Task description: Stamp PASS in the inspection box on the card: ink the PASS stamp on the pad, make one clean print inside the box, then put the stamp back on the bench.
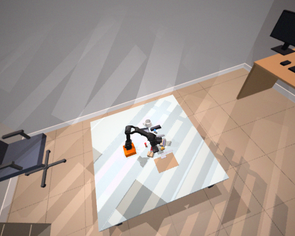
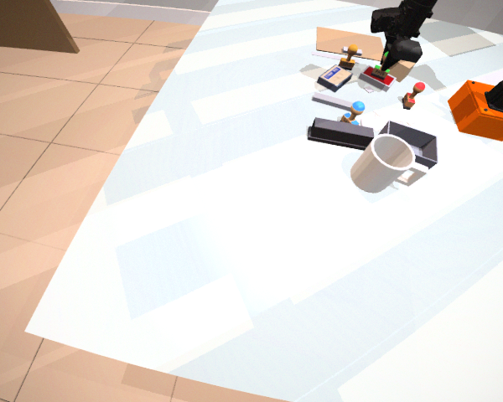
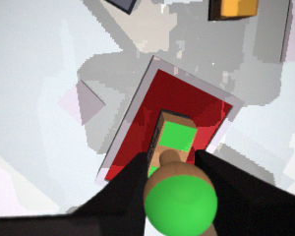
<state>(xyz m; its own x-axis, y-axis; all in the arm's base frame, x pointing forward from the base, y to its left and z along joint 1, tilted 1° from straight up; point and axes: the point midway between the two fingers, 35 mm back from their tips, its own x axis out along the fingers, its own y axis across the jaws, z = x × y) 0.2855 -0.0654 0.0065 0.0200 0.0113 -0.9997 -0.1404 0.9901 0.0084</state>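
The red ink pad is 3 cm below my gripper tip. The rest, counted from my gripper tip: green-knobbed stamp (right at my gripper tip); box (6 cm to the right, 6 cm behind, 2 cm below); yellow-knobbed stamp (9 cm ahead, 2 cm to the right, 2 cm below).
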